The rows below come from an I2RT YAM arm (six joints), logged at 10 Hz.
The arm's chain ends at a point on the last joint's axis. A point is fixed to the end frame.
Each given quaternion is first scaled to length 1.
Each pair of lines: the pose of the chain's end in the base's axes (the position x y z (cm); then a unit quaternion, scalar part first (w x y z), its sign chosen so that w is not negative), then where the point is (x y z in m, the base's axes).
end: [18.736 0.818 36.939 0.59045 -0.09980 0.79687 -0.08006]
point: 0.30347 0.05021 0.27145
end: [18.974 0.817 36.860 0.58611 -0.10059 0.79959 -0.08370]
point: 0.30509 0.04900 0.26926
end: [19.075 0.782 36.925 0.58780 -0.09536 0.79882 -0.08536]
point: 0.30697 0.04787 0.27062
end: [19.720 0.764 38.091 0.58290 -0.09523 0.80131 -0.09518]
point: 0.31304 0.04458 0.28063
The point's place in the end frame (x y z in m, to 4 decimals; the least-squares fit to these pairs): 0.0471 0.0572 0.1391
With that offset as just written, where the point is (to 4 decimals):
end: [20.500 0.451 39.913 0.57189 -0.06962 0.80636 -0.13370]
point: 0.3224 0.0277 0.2965
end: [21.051 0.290 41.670 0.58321 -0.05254 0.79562 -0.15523]
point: 0.3326 0.0187 0.3184
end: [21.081 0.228 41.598 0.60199 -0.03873 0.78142 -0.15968]
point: 0.3381 0.0163 0.3241
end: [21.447 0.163 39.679 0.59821 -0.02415 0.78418 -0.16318]
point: 0.3417 0.0132 0.3045
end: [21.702 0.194 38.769 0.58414 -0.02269 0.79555 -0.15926]
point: 0.3410 0.0142 0.2911
